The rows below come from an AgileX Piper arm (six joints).
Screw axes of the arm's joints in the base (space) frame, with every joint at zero. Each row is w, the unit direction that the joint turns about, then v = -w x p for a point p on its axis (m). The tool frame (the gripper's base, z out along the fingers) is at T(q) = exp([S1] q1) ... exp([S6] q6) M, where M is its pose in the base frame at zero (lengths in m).
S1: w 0 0 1 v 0 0 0
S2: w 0 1 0 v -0.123 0 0
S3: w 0 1 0 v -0.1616 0 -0.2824
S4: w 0.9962 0 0.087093 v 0 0.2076 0
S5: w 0 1 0 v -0.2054 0 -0.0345
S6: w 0.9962 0 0.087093 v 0 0.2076 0
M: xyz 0.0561 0 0.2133 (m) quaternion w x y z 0.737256 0 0.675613 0
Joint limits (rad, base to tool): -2.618..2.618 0..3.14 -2.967..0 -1.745..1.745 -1.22..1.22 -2.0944..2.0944
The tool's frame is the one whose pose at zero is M.
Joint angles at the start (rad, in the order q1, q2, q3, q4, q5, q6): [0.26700, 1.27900, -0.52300, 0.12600, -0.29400, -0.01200]
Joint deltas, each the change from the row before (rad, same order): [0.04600, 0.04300, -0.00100, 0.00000, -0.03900, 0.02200]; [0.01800, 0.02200, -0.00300, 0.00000, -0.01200, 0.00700]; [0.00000, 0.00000, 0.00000, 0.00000, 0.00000, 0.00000]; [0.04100, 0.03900, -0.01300, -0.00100, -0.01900, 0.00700]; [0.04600, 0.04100, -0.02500, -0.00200, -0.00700, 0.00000]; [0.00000, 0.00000, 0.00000, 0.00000, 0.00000, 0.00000]
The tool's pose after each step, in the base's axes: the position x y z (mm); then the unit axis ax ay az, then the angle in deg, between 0 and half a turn. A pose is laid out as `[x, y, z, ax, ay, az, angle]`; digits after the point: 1 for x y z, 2 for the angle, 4 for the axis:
[245.4, 75.5, 225.6, -0.0773, 0.9888, 0.1274, 113.17]
[247.0, 80.8, 221.7, -0.0825, 0.9876, 0.1335, 113.73]
[247.0, 80.8, 221.7, -0.0825, 0.9876, 0.1335, 113.73]
[249.9, 93.2, 216.8, -0.0995, 0.9843, 0.1461, 114.46]
[253.4, 108.1, 213.2, -0.1231, 0.9797, 0.1581, 115.33]
[253.4, 108.1, 213.2, -0.1231, 0.9797, 0.1581, 115.33]

